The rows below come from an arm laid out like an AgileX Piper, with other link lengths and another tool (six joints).
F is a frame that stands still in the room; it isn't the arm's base.
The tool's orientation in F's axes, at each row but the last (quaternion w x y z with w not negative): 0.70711 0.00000 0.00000 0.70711; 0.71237 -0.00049 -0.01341 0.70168; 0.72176 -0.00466 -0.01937 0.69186; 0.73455 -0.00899 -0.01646 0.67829; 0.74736 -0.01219 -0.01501 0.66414; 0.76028 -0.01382 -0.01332 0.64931; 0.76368 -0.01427 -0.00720 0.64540; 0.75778 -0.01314 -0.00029 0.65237
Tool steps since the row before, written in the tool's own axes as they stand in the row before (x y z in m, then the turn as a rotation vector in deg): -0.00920 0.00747 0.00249 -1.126 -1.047 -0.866; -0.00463 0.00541 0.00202 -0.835 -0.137 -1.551; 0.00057 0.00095 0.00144 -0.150 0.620 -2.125; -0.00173 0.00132 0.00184 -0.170 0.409 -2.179; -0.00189 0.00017 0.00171 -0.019 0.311 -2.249; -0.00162 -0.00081 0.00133 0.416 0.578 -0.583; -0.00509 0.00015 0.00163 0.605 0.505 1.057; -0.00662 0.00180 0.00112 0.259 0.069 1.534
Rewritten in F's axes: -0.00747 -0.00920 0.00249 1.047 -1.126 -0.866; -0.00552 -0.00458 0.00183 0.155 -0.809 -1.563; -0.00097 0.00058 0.00142 -0.552 -0.081 -2.147; -0.00152 -0.00164 0.00177 -0.342 -0.117 -2.194; -0.00046 -0.00186 0.00169 -0.224 0.022 -2.259; 0.00050 -0.00172 0.00136 -0.483 0.499 -0.604; -0.00104 -0.00497 0.00166 -0.428 0.694 1.036; -0.00278 -0.00626 0.00119 -0.057 0.296 1.528
